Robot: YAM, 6 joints.
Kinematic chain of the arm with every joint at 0, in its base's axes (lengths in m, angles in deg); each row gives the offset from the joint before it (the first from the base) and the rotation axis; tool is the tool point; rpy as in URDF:
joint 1: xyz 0 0 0.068 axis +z
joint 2: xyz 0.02 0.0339 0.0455 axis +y
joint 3: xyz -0.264 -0.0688 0 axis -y
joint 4: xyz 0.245 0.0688 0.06 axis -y
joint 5: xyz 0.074 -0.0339 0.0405 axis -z
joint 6: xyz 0.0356 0 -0.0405 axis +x
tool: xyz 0 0 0 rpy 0 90 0
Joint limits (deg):
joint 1: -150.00..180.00
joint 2: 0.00..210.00
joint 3: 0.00..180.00
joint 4: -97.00..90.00
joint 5: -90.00..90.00
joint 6: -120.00..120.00
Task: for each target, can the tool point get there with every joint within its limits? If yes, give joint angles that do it. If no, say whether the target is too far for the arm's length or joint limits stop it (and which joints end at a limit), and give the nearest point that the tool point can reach.
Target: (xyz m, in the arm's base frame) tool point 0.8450 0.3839 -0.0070
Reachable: no: too far | nearest point 0.5831 0.2649 0.0312 | short by 0.290 m
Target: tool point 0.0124 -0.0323 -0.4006
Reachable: no: joint limits stop it (at a limit: joint 2) | nearest point 0.0257 -0.0670 -0.3342 | short by 0.076 m
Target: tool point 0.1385 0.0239 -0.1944
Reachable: yes | joints 16.83 178.47 59.12 -17.43 28.88 62.49
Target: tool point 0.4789 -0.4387 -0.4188
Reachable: no: too far | nearest point 0.3721 -0.3409 -0.2742 | short by 0.205 m
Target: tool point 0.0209 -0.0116 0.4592
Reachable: yes | joints 3.00 19.68 48.00 26.60 20.89 75.77
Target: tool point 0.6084 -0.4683 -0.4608
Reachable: no: too far | nearest point 0.4153 -0.3197 -0.2532 | short by 0.320 m
